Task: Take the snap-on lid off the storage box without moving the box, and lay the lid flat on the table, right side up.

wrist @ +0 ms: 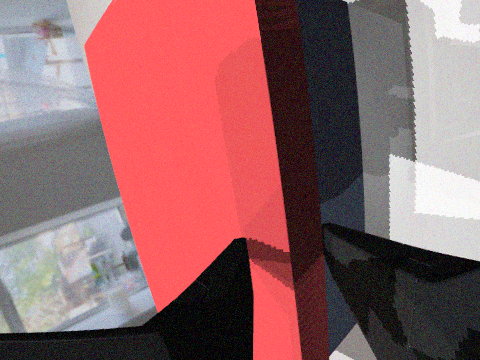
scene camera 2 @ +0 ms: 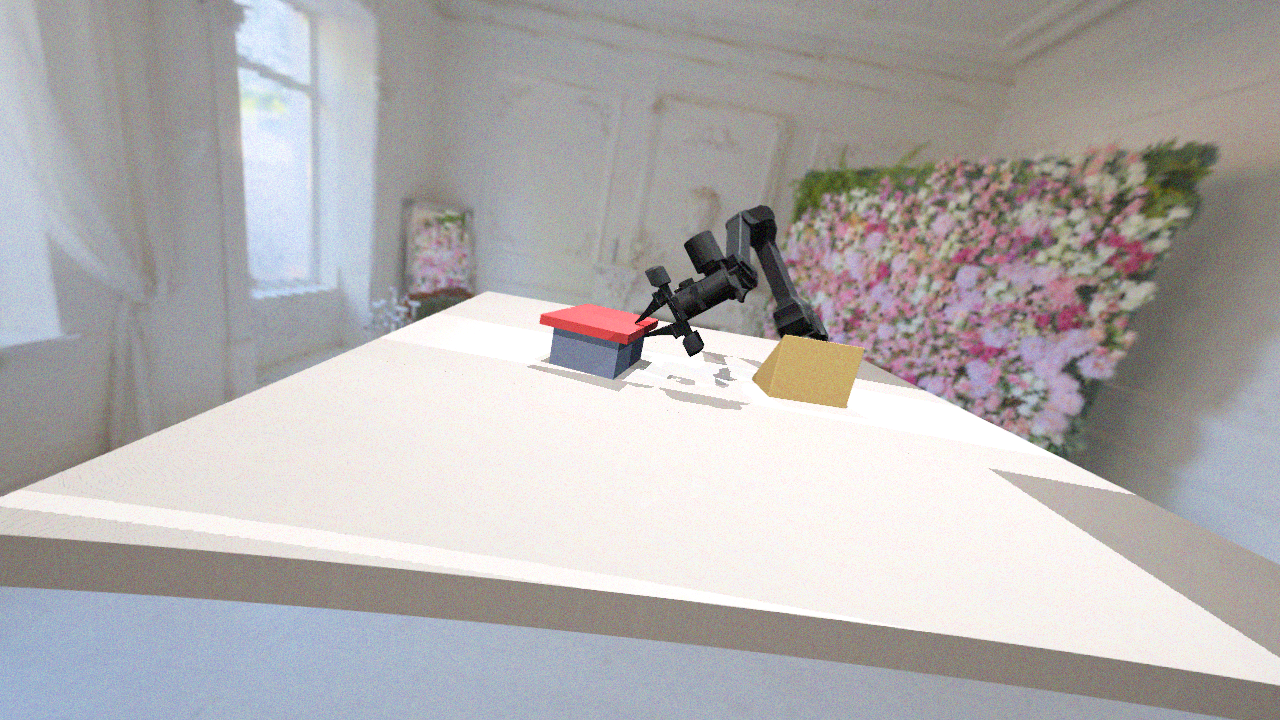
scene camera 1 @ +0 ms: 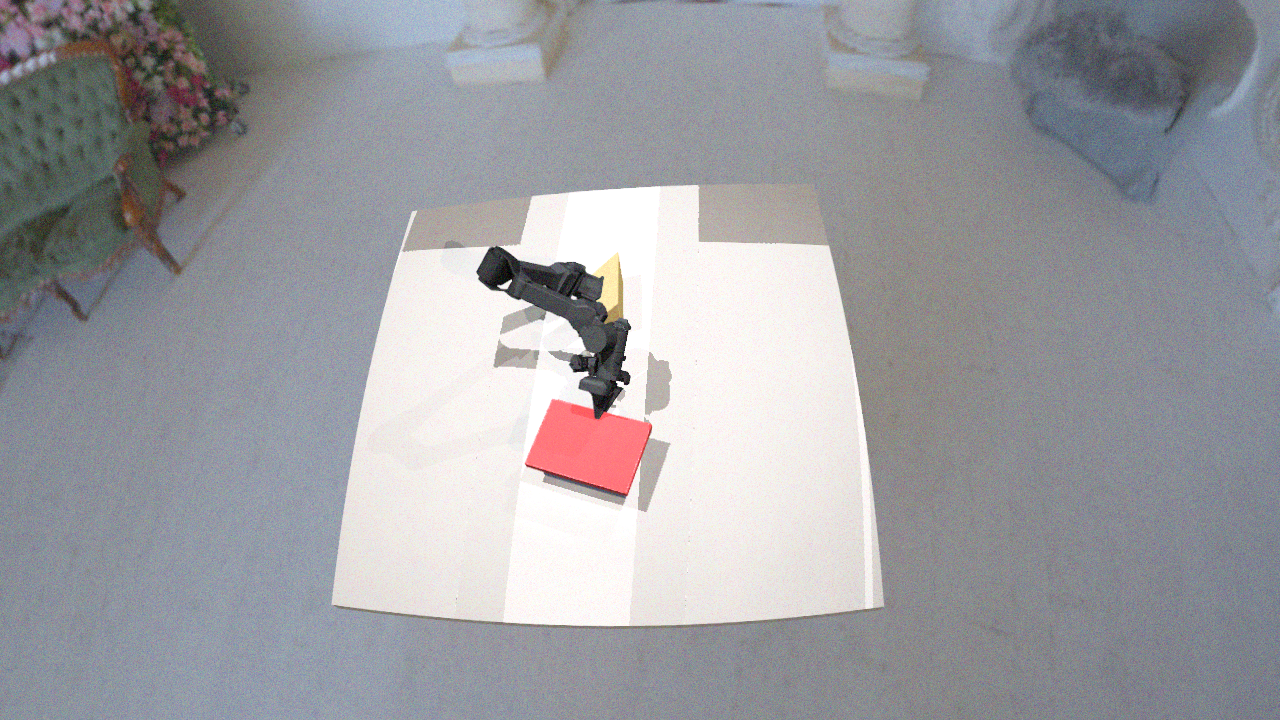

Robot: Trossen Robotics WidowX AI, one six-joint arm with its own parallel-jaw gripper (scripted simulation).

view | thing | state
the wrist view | my gripper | -
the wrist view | flat red lid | -
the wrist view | grey-blue storage box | -
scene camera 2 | my gripper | -
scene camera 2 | flat red lid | -
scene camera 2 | grey-blue storage box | -
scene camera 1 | my gripper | -
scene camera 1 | flat red lid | -
